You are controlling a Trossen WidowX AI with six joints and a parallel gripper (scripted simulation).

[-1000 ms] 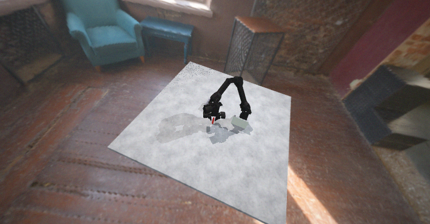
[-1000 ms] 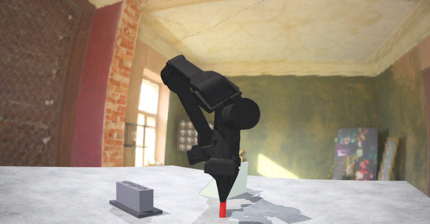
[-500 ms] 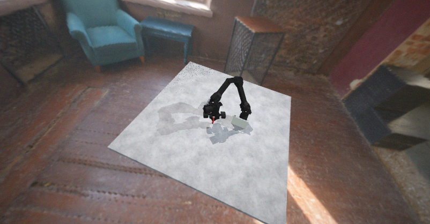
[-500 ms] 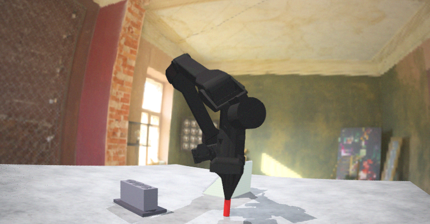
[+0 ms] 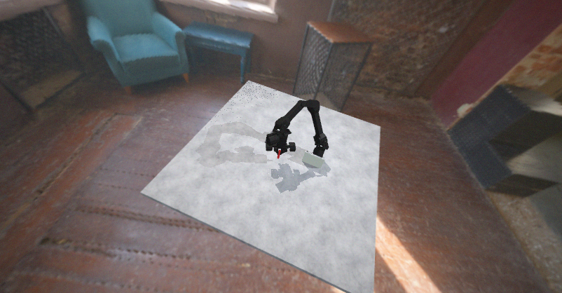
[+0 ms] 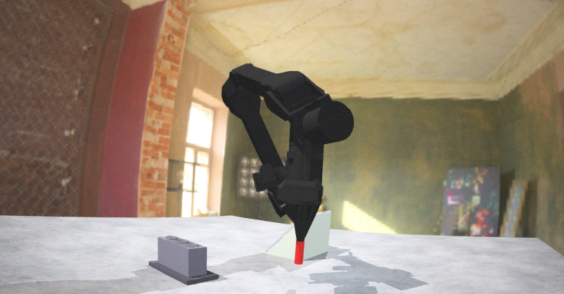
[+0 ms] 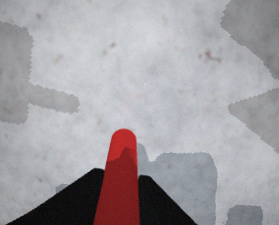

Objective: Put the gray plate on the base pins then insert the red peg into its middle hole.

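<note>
The gray plate lies 17 cm to the right of my gripper tip, 11 cm ahead of it and 3 cm below it. Also, from my gripper tip: dark base: 17 cm to the right, 10 cm ahead, 7 cm below; then red peg: right at my gripper tip.
</note>
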